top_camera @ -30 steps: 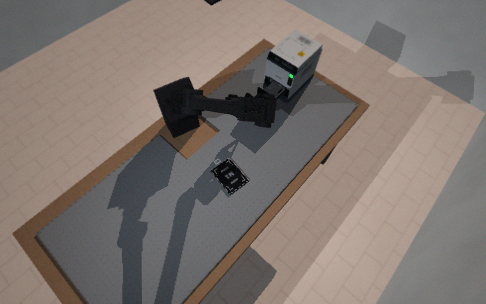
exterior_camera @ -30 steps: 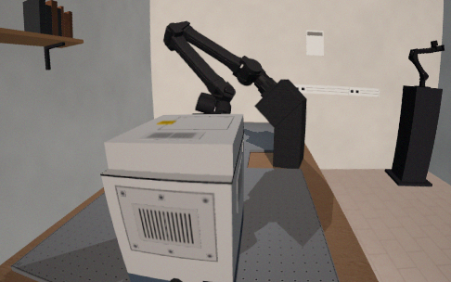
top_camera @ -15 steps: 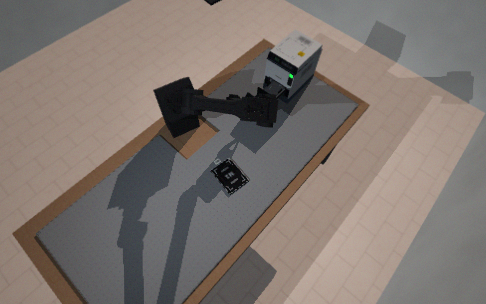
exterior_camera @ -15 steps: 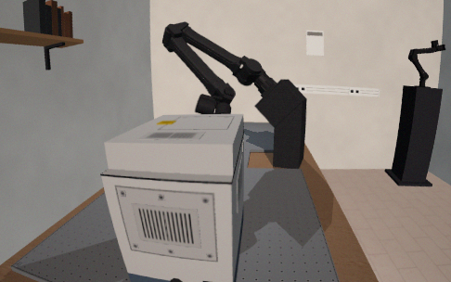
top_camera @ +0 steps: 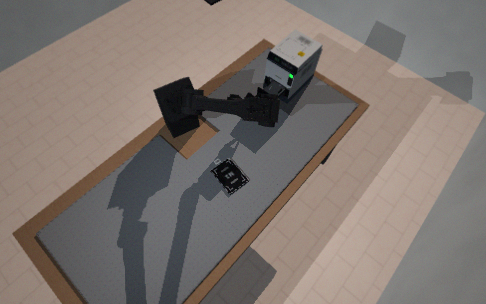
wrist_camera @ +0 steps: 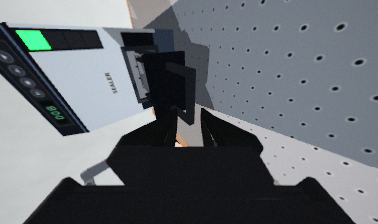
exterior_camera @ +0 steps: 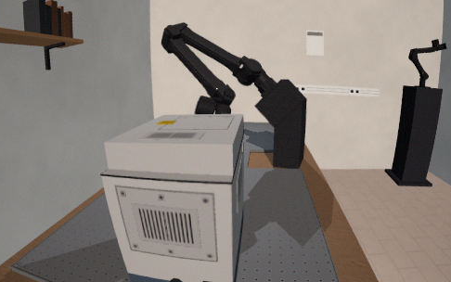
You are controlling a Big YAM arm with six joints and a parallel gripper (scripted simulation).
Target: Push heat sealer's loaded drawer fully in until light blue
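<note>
The black sealer drawer is 15 cm to the left of my hand, 4 cm below it and 2 cm behind it.
</note>
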